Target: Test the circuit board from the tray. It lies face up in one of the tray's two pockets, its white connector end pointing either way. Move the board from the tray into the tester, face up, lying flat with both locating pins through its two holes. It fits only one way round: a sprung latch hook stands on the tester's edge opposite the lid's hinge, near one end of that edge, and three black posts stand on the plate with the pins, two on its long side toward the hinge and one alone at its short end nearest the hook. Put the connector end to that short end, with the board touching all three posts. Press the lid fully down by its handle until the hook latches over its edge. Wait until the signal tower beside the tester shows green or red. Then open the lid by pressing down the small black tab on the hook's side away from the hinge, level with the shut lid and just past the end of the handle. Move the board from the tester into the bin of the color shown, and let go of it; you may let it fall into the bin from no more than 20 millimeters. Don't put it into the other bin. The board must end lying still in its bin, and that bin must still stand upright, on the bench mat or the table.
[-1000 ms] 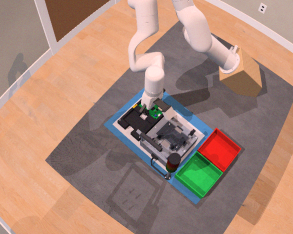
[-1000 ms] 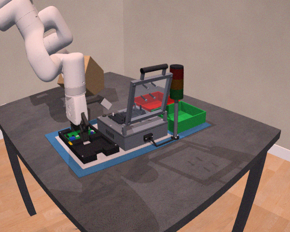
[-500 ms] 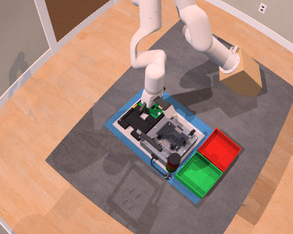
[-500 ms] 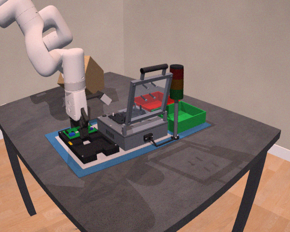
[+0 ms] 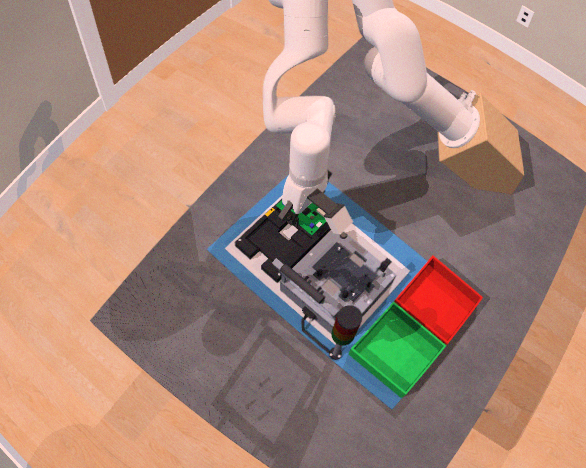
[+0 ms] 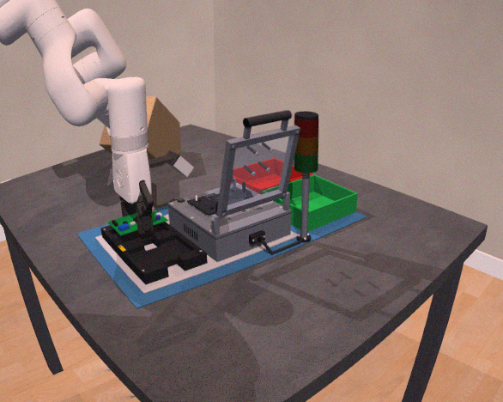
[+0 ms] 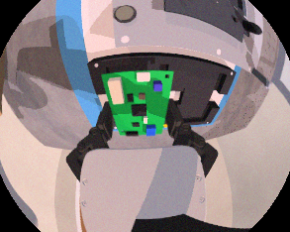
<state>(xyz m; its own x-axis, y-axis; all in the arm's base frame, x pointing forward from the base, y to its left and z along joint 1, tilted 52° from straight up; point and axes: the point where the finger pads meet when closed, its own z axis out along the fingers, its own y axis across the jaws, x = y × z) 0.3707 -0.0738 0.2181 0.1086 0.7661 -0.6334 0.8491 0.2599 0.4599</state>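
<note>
Right now the plate is 170 mm to the left of my hand, 90 mm ahead of it and 20 mm above it. The rest, counted from my hand: green circuit board (right at my hand); then black latch hook (230 mm to the left, 40 mm above, 30 mm ahead); then clear lid (200 mm ahead, 140 mm to the left, 130 mm above).
</note>
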